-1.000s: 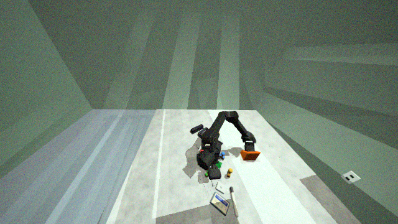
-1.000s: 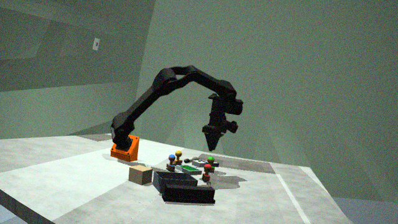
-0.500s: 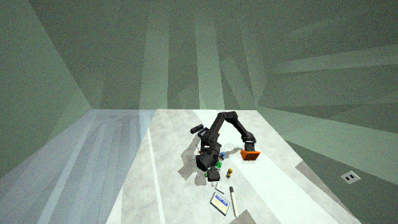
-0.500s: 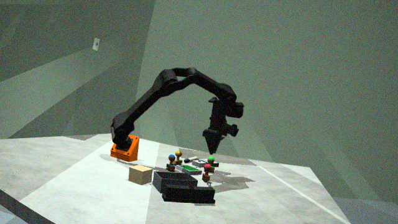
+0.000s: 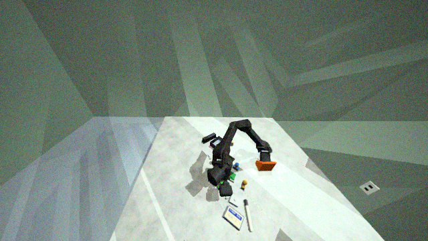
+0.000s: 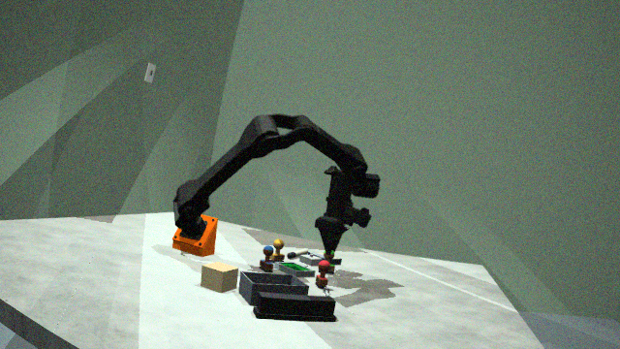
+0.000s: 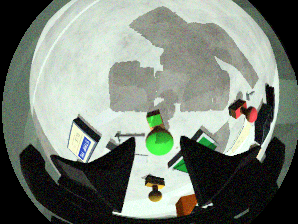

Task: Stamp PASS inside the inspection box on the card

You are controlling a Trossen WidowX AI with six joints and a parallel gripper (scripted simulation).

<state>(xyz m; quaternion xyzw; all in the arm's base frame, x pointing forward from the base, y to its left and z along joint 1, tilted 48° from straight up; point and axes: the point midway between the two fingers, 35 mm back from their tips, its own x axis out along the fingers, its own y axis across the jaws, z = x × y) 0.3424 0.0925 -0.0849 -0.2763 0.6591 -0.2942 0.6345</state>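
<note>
Right now the green-knobbed stamp is 3 cm below my gripper tip. The rest, counted from my gripper tip: yellow-knobbed stamp: 14 cm behind, 3 cm below; then red-knobbed stamp: 16 cm to the right, 3 cm below, 2 cm ahead; then green ink pad: 7 cm to the right, 7 cm behind, 5 cm below.
</note>
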